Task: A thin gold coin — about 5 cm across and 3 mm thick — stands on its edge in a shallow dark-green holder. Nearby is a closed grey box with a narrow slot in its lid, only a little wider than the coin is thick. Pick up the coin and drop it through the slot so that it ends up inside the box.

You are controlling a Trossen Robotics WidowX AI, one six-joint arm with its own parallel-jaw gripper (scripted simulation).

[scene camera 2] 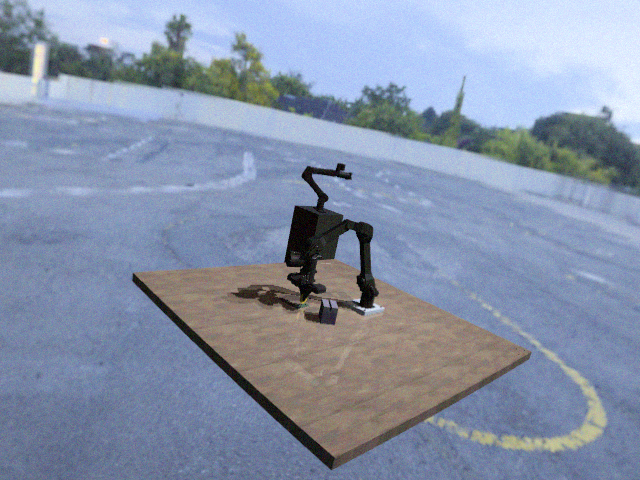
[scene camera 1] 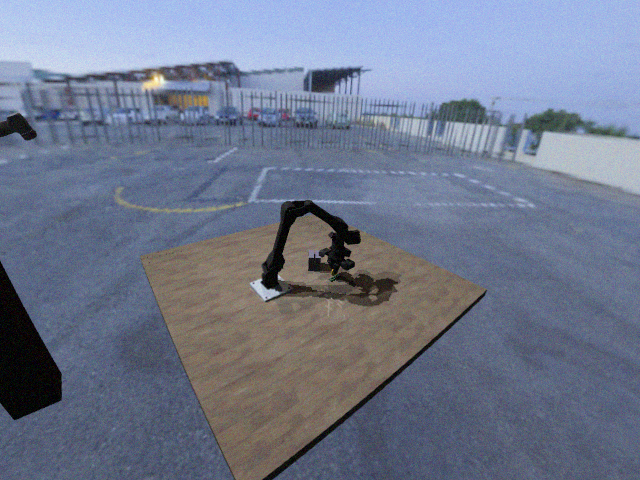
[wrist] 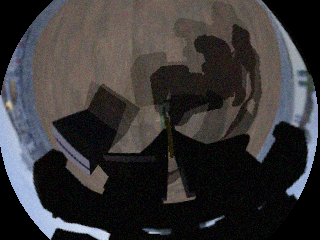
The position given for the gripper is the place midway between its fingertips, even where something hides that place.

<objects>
The gripper (wrist: 167, 131) carries a gold coin.
</objects>
